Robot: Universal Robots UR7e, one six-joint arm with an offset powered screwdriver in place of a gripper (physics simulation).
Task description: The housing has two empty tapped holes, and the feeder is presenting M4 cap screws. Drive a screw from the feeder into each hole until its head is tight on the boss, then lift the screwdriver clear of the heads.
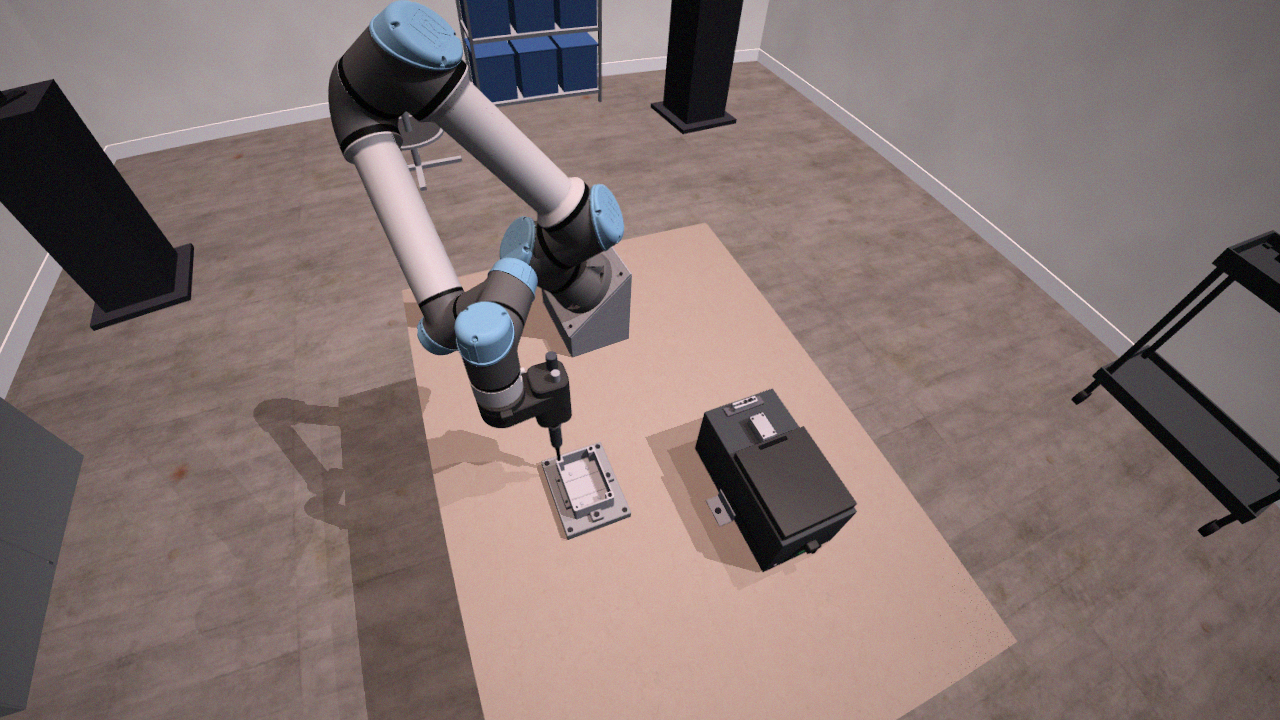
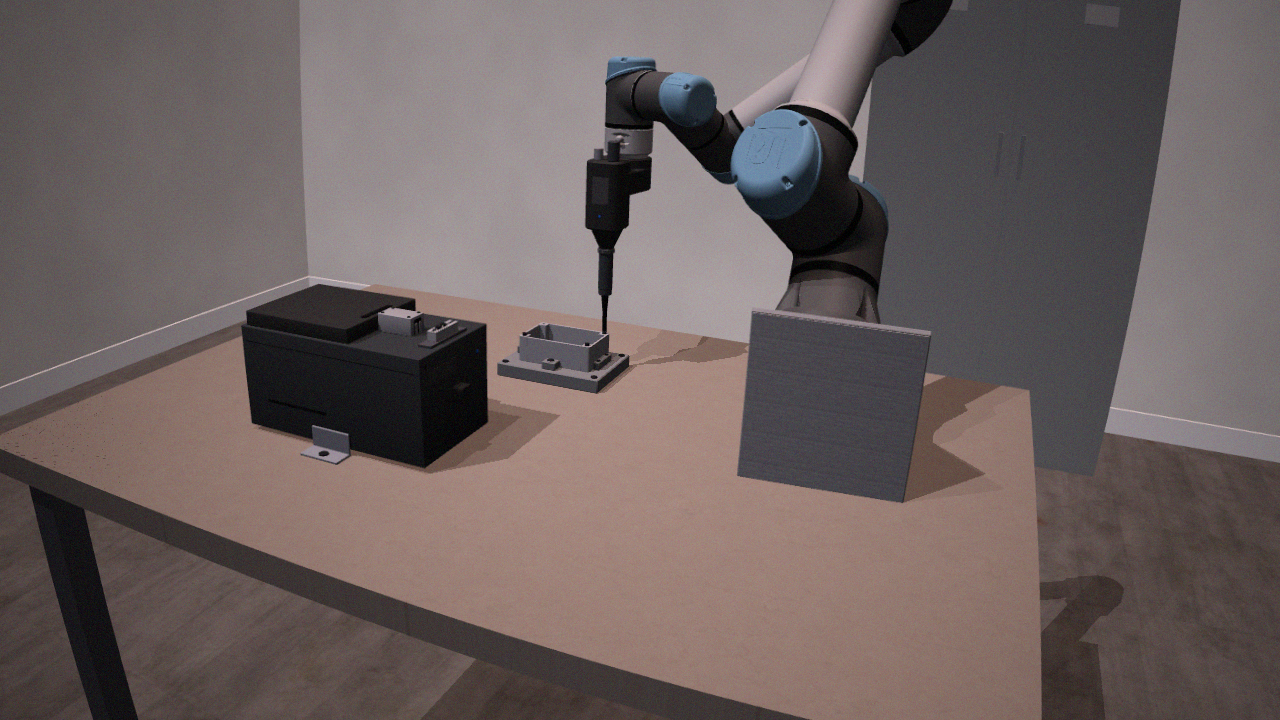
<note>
I see a black screw feeder and a black lid.
</note>
